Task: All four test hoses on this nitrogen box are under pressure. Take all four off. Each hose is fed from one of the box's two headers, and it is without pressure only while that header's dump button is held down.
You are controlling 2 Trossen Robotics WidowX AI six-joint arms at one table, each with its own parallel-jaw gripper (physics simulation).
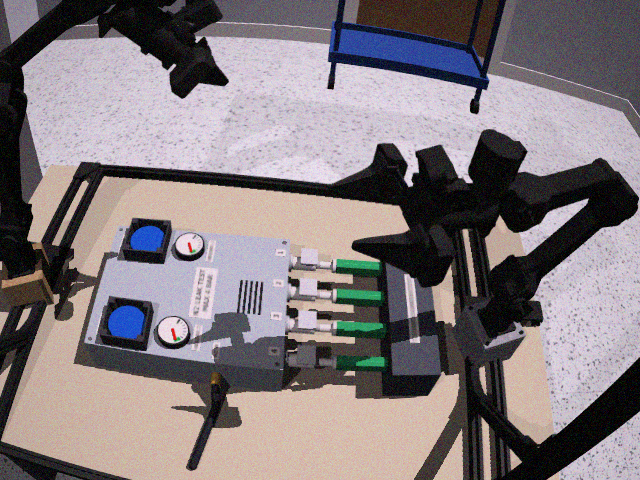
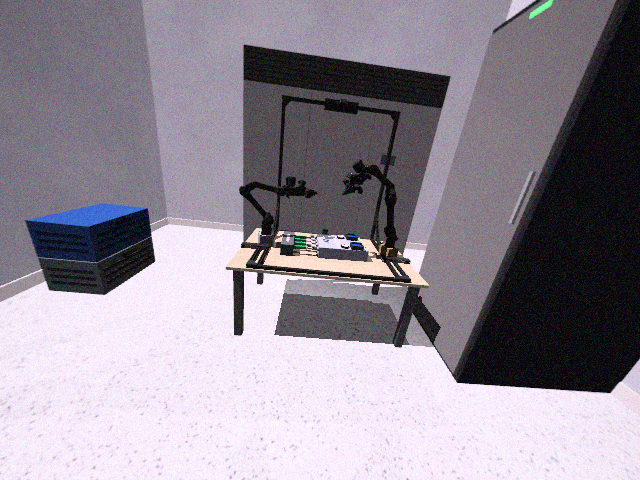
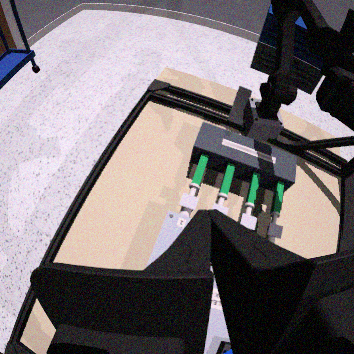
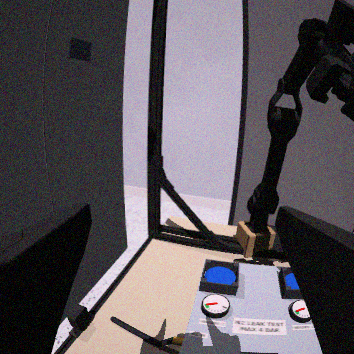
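Seen in the pictures: left gripper, fingertip midpoint: (image 1: 226, 83) (image 2: 342, 194) (image 3: 206, 218); right gripper, fingertip midpoint: (image 1: 340, 215) (image 2: 315, 191) (image 4: 186, 216); left arm's base, link origin: (image 1: 21, 264) (image 2: 389, 246) (image 4: 256, 226); right arm's base, link origin: (image 1: 496, 320) (image 2: 265, 233) (image 3: 266, 110).
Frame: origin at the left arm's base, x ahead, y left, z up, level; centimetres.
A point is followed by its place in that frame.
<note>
The pale blue-grey nitrogen box (image 1: 170, 289) {x 31.1, y -14.2, z -0.4 cm} (image 4: 260, 295) {x 28.6, y -12.6, z -0.4 cm} lies on the table. Its blue dump buttons (image 1: 147, 239) {x 28.9, y -2.7, z 1.2 cm} (image 1: 126, 321) {x 21.6, y -20.1, z 1.2 cm} sit in black square guards, each beside a round gauge (image 1: 189, 245) {x 36.7, y -6.6, z 1.2 cm} (image 1: 173, 331) {x 29.4, y -24.1, z 1.2 cm}. Green hose 1 (image 1: 358, 266) {x 65.7, y -17.7, z -1.9 cm} (image 3: 200, 171) {x 65.2, y -17.3, z -1.9 cm}, hose 2 (image 1: 359, 296) {x 63.0, y -24.1, z -1.9 cm} (image 3: 226, 181) {x 62.4, y -23.3, z -1.9 cm}, hose 3 (image 1: 360, 329) {x 60.3, y -30.6, z -1.9 cm} (image 3: 253, 189) {x 60.1, y -30.0, z -1.9 cm} and hose 4 (image 1: 361, 363) {x 57.6, y -37.1, z -1.9 cm} (image 3: 279, 197) {x 57.6, y -36.9, z -1.9 cm} sit in line with grey-white couplings at the box's edge. My left gripper (image 1: 226, 81) {x 43.2, y -9.1, z 35.8 cm} (image 3: 206, 218) {x 43.2, y -9.1, z 35.8 cm} is shut and empty, high above the table. My right gripper (image 1: 343, 214) {x 49.4, y -35.5, z 32.6 cm} (image 4: 186, 216) {x 49.4, y -35.5, z 32.6 cm} is open and empty, raised above the hose side, touching nothing.
A dark block (image 1: 414, 356) {x 66.0, y -39.8, z -0.4 cm} (image 3: 210, 136) {x 74.4, y -20.7, z -0.4 cm} stands at the hoses' far ends. A black bent hose with a brass fitting (image 1: 215, 379) {x 34.0, y -32.0, z -3.5 cm} leaves the box's near side. Black rails (image 1: 217, 178) {x 48.3, y 18.4, z -6.5 cm} frame the table. A blue cart (image 1: 403, 64) stands on the floor behind.
</note>
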